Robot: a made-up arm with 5 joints.
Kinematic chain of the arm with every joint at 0, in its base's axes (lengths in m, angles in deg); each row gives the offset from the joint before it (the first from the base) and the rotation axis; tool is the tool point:
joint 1: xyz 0 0 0.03 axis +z
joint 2: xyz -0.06 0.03 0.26 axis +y
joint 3: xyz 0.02 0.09 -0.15 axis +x
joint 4: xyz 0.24 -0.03 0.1 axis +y
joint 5: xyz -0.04 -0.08 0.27 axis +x
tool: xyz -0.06 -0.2 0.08
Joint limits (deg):
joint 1: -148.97..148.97
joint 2: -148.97..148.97
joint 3: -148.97..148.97
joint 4: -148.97..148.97
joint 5: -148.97..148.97
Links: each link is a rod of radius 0.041 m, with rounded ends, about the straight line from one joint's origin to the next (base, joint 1, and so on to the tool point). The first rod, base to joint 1, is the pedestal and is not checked.
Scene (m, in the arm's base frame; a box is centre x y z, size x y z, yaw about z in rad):
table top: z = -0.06
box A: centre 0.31 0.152 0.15 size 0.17 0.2 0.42 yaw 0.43
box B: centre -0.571 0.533 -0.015 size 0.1 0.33 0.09 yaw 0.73
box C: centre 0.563 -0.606 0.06 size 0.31 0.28 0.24 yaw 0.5
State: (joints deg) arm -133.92 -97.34 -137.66 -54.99 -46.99
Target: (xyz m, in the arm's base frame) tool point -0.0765 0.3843 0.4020
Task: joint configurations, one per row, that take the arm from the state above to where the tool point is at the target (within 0.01 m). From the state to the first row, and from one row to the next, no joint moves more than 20 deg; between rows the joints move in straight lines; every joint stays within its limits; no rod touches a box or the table.
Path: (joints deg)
1: -118.82 -98.12 -133.14 -45.41 -45.90
2: -103.73 -98.89 -128.62 -35.84 -44.81
3: -88.63 -99.67 -124.10 -26.26 -43.72
4: -73.53 -100.45 -119.58 -16.68 -42.62
5: -56.27 -101.21 -104.11 -18.13 -53.95
6: -39.02 -101.98 -88.64 -19.58 -65.28
7: -21.76 -102.75 -73.18 -21.02 -76.60
8: -4.50 -103.52 -57.71 -22.47 -87.93
9: -16.49 -93.19 -54.87 -25.45 -68.10
10: -28.47 -82.87 -52.04 -28.44 -48.26
11: -40.45 -72.54 -49.20 -31.42 -28.43
12: -52.43 -62.22 -46.37 -34.41 -8.59

